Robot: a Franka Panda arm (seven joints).
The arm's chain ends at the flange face. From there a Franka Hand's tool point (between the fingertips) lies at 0.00 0.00 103.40 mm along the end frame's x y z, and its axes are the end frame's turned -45 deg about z.
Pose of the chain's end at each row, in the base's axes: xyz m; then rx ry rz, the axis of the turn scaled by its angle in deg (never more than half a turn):
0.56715, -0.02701, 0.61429, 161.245, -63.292, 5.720
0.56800, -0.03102, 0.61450, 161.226, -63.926, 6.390
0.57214, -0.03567, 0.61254, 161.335, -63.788, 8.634
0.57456, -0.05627, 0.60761, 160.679, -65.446, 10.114
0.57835, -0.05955, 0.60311, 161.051, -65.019, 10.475
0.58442, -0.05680, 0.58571, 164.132, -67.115, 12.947
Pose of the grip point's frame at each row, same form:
0.56908, -0.04069, 0.51182, 172.342, 3.216, 1.405
0.57078, -0.04460, 0.51203, 172.397, 2.623, 2.151
0.57749, -0.04997, 0.51027, 171.926, 2.783, 4.281
0.58144, -0.07113, 0.50551, 171.614, 1.014, 5.675
0.58580, -0.07420, 0.50102, 171.696, 1.544, 6.115
0.59682, -0.06615, 0.48348, 174.453, 0.791, 10.480

